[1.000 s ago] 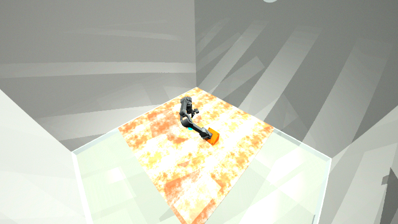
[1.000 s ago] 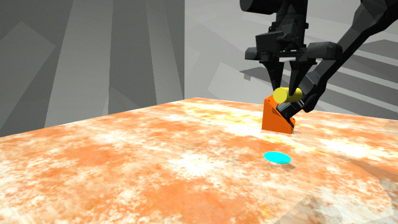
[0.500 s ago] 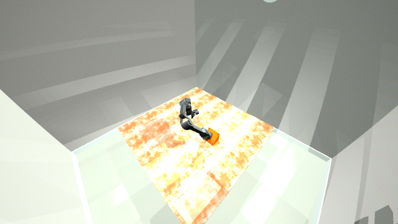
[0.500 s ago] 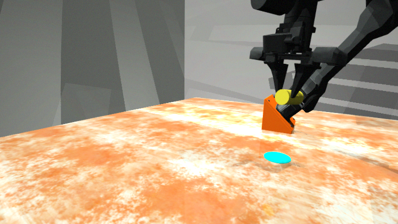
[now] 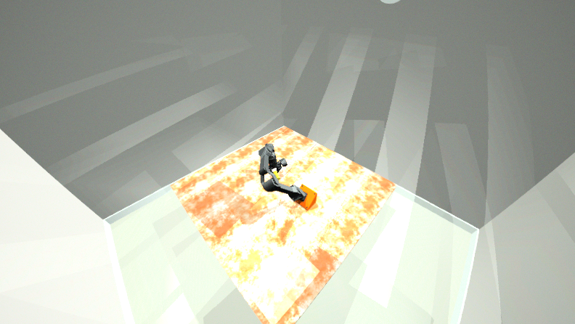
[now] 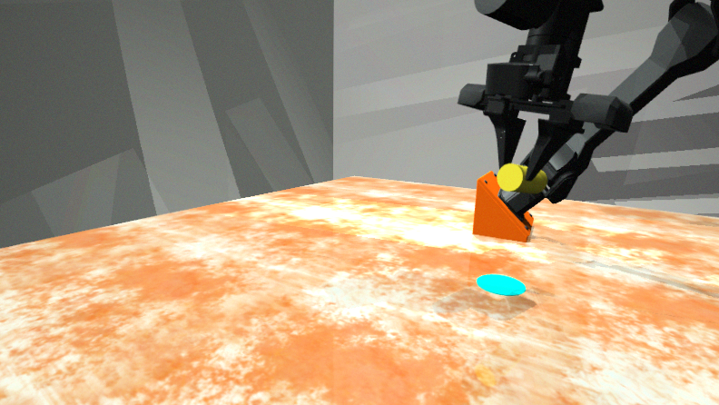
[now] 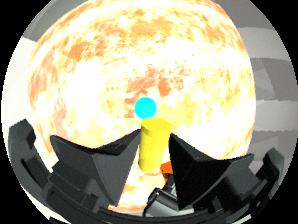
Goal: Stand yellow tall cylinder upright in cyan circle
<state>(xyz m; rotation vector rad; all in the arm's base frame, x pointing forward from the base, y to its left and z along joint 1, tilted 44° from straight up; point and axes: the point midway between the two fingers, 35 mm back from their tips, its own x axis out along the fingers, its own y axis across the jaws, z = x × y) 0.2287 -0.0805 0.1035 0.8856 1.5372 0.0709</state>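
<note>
My gripper tip is now 1 cm short of the cyan circle and 14 cm above it. From my gripper tip the other things lie so: yellow tall cylinder (2 cm behind, 1 cm to the left).
</note>
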